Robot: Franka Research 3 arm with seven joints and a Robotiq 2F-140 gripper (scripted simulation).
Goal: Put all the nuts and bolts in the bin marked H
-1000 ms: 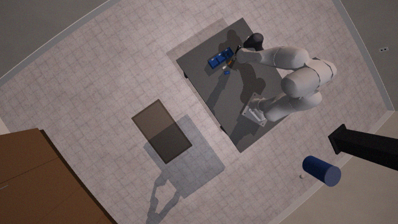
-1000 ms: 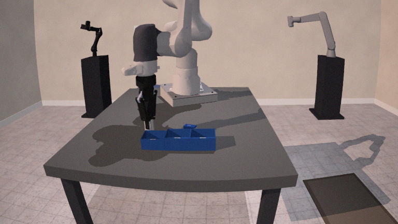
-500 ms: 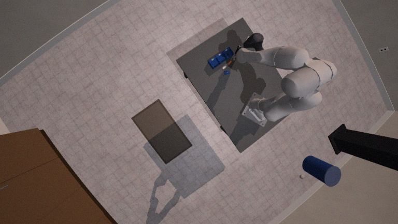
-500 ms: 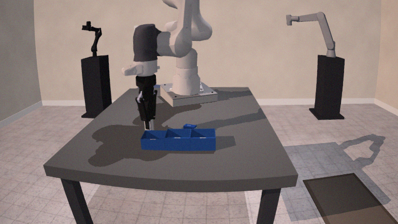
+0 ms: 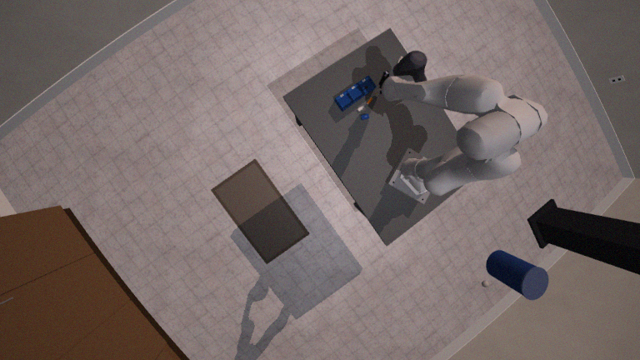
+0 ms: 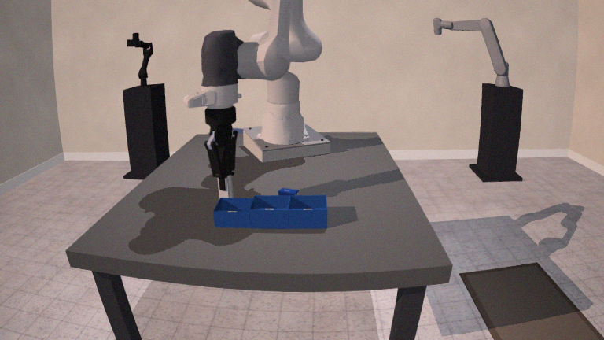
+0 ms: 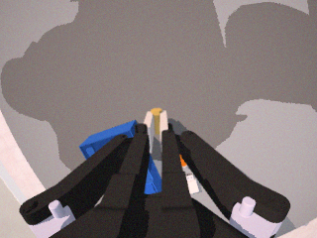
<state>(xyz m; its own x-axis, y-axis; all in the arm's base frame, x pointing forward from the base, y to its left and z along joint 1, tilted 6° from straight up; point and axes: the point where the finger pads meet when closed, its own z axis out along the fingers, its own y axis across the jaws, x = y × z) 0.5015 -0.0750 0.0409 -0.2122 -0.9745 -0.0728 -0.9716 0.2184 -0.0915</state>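
Now: the dark round piece 7 cm ahead of my hand, 4 cm to the left of it and 4 cm below it. From my hand the other things lie so: orange stick-like thing (2 cm behind, 7 cm to the left, 4 cm below); then blue bin (7 cm ahead, 12 cm to the left, 3 cm below); then yellow bolt (1 cm to the right, 3 cm below).
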